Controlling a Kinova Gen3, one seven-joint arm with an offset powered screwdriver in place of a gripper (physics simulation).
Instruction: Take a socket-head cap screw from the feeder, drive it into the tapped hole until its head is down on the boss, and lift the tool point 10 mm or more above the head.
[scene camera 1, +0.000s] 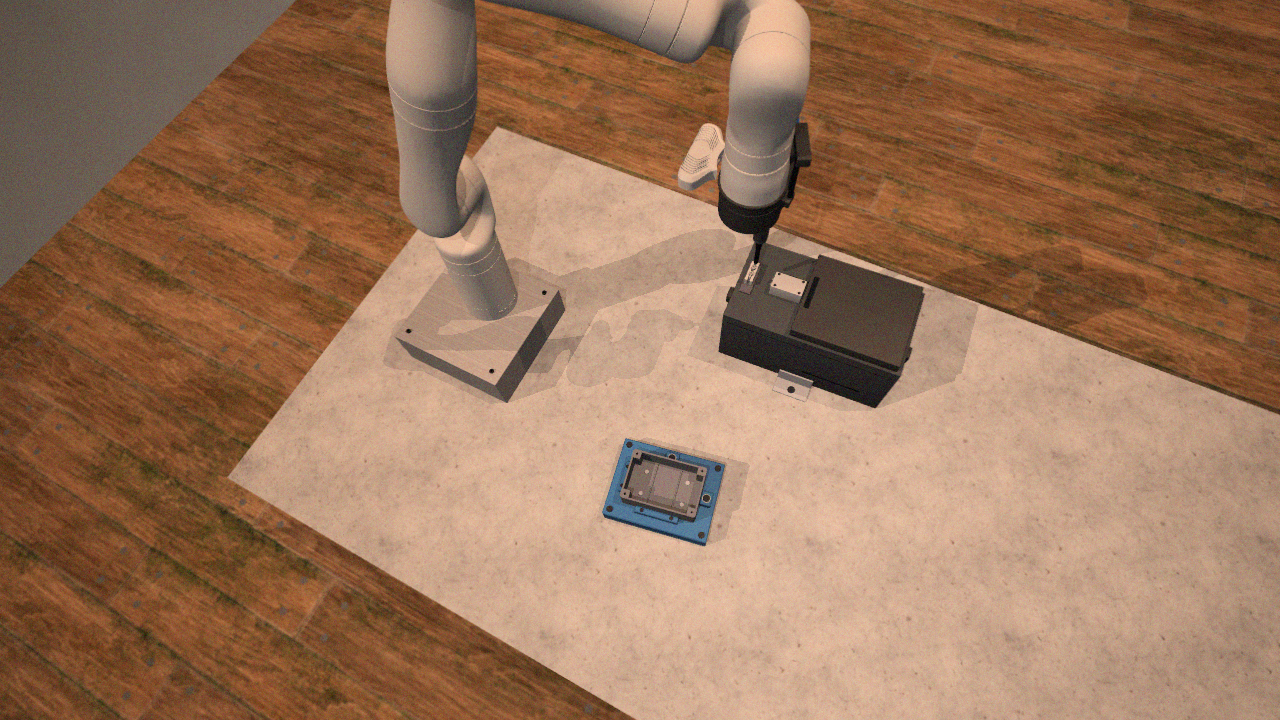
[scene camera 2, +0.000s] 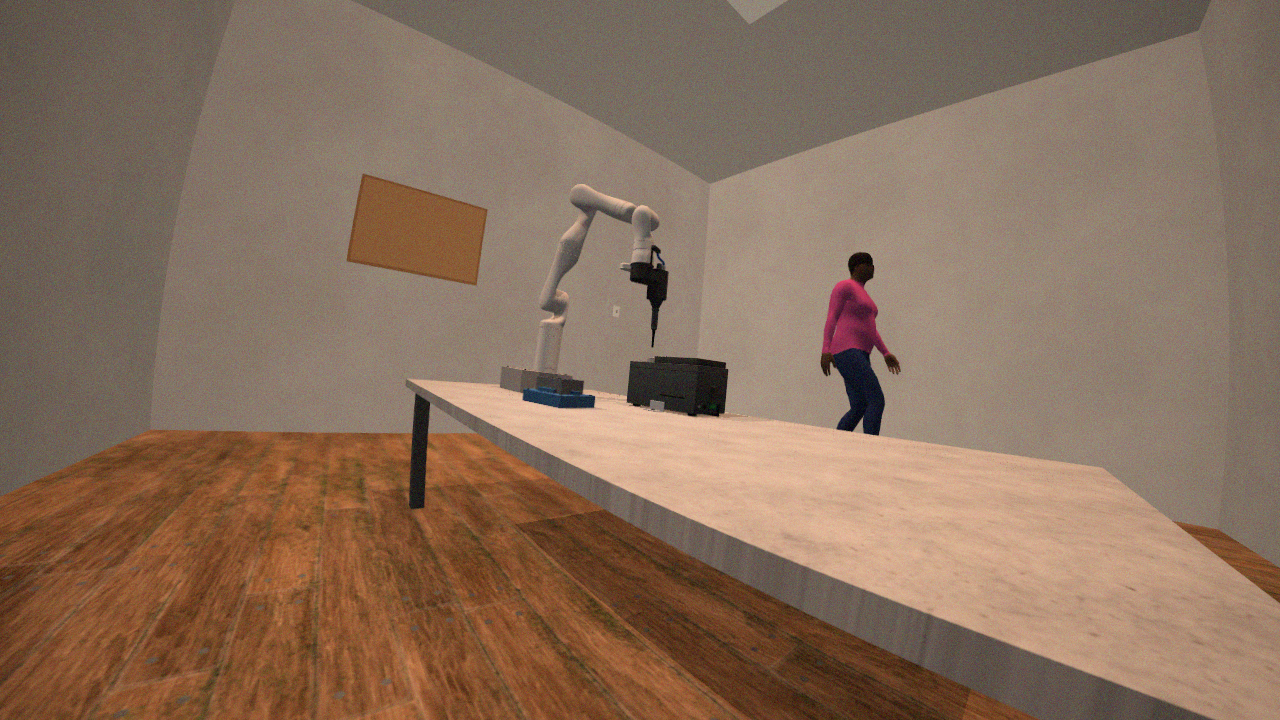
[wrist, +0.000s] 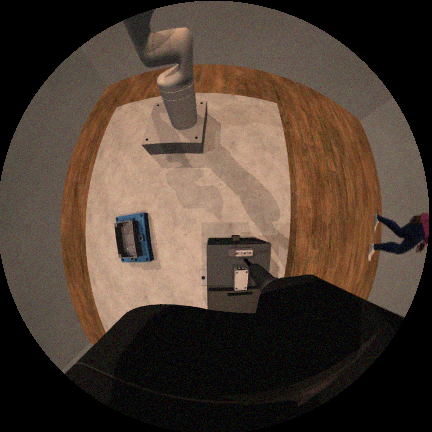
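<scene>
My screwdriver (scene camera 1: 757, 261) (scene camera 2: 652, 345) (wrist: 245, 260) points down over the feeder (scene camera 1: 863, 308) (scene camera 2: 675, 385) (wrist: 220, 260). In scene camera 2 its tip stands a little above the feeder's top. In scene camera 1 the tip overlaps the small light pick-up strip (scene camera 1: 751, 273) (wrist: 244, 253); in the wrist view it shows right beside that strip. Whether a screw is on the bit is too small to tell. A grey open housing (scene camera 1: 664, 483) (scene camera 2: 562, 385) (wrist: 129, 240) sits on a blue fixture plate (scene camera 1: 675, 526) (scene camera 2: 559, 401) (wrist: 146, 225). Which boss has the tapped hole cannot be made out.
A white block (scene camera 1: 788, 285) (wrist: 241, 278) sits on the feeder beside the strip. The arm's grey base plate (scene camera 1: 528, 344) (wrist: 175, 148) stands on the table (scene camera 1: 895, 537) (scene camera 2: 760, 483) (wrist: 165, 200). A person in a pink top (scene camera 2: 854, 317) is beyond the table.
</scene>
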